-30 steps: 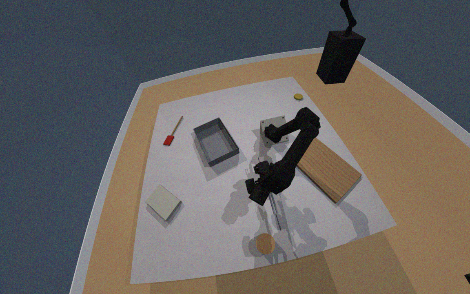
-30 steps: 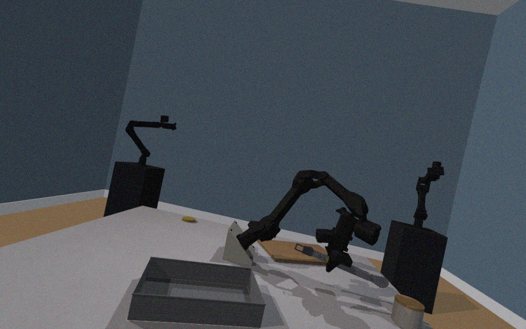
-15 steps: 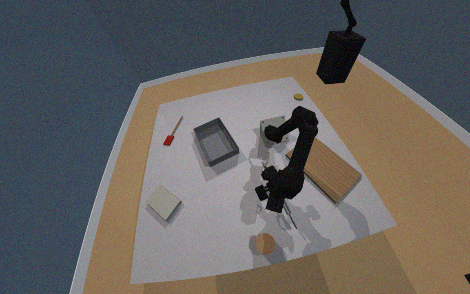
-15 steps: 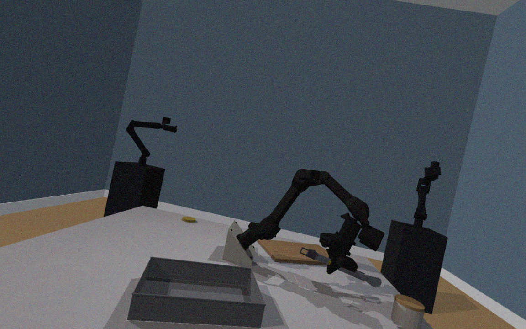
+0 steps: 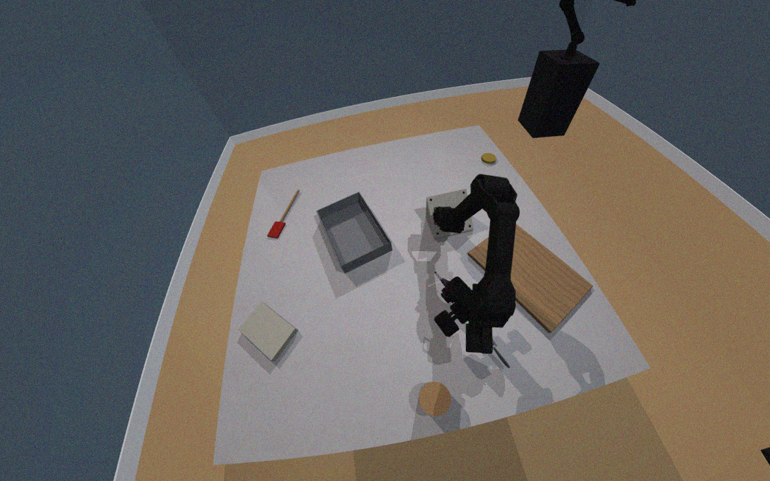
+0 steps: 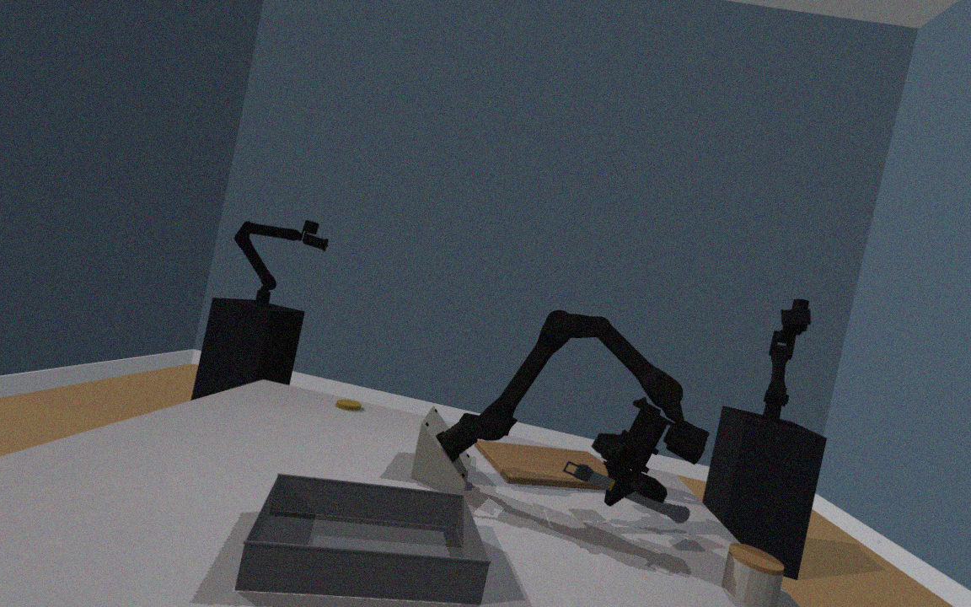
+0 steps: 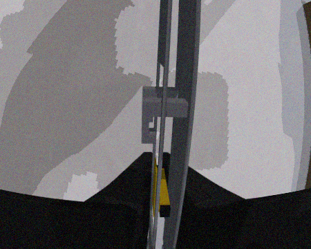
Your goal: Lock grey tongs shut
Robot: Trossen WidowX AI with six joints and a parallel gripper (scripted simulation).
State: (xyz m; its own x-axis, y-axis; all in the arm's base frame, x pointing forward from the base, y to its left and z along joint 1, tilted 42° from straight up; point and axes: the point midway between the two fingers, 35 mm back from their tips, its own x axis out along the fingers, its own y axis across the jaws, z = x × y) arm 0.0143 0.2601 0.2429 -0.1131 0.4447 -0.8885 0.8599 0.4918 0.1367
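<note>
Right now my gripper tip is 27 cm past the wooden board, 11 cm to the left of it and 3 cm above it. The rest, counted from my gripper tip: cork-lidded jar (12 cm ahead, 23 cm to the left, 1 cm below); then roasting tin (34 cm ahead, 37 cm to the right, 1 cm below); then yellow tab (1 cm ahead, 4 cm above).
</note>
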